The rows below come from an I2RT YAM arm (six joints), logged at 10 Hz.
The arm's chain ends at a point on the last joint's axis. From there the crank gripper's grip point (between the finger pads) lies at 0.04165 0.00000 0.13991 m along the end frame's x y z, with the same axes.
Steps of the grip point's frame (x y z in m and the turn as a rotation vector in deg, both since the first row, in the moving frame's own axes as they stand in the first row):
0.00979 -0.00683 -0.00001 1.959 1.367 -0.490
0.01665 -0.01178 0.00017 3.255 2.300 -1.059
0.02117 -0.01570 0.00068 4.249 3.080 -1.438
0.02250 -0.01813 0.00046 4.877 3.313 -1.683
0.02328 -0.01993 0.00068 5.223 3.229 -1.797
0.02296 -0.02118 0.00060 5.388 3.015 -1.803
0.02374 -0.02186 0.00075 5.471 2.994 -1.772
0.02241 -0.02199 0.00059 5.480 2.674 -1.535
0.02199 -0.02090 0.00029 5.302 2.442 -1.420
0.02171 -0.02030 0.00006 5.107 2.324 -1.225
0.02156 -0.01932 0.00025 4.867 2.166 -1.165
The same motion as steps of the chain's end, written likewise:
0.00649 -0.00169 0.00111 1.959 1.367 -0.490
0.01115 -0.00306 0.00220 3.255 2.300 -1.059
0.01386 -0.00428 0.00354 4.249 3.080 -1.438
0.01469 -0.00501 0.00366 4.877 3.313 -1.683
0.01570 -0.00588 0.00388 5.223 3.229 -1.797
0.01590 -0.00673 0.00366 5.388 3.015 -1.803
0.01673 -0.00723 0.00381 5.471 2.994 -1.772
0.01613 -0.00753 0.00337 5.480 2.674 -1.535
0.01625 -0.00695 0.00284 5.302 2.442 -1.420
0.01622 -0.00698 0.00246 5.107 2.324 -1.225
0.01644 -0.00662 0.00246 4.867 2.166 -1.165

